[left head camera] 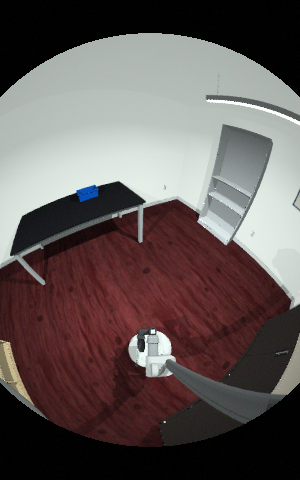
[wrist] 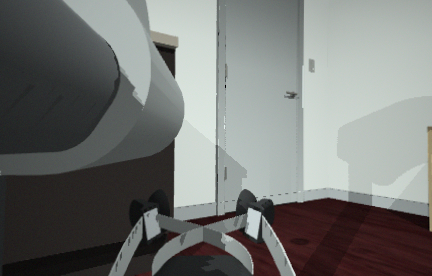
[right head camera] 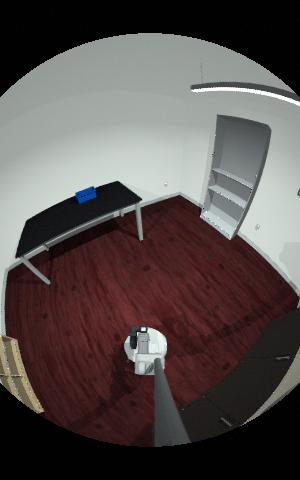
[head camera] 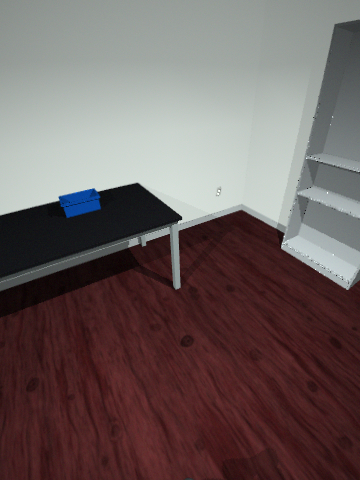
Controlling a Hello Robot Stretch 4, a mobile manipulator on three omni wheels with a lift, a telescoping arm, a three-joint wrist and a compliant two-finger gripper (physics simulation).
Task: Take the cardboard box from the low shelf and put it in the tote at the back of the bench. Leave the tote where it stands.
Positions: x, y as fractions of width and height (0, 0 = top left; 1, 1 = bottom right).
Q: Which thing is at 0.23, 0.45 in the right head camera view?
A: A black bench.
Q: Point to a grey door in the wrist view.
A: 0.60, 0.21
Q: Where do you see a dark cabinet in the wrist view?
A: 0.19, 0.78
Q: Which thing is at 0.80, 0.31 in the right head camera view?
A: A tall shelf unit.
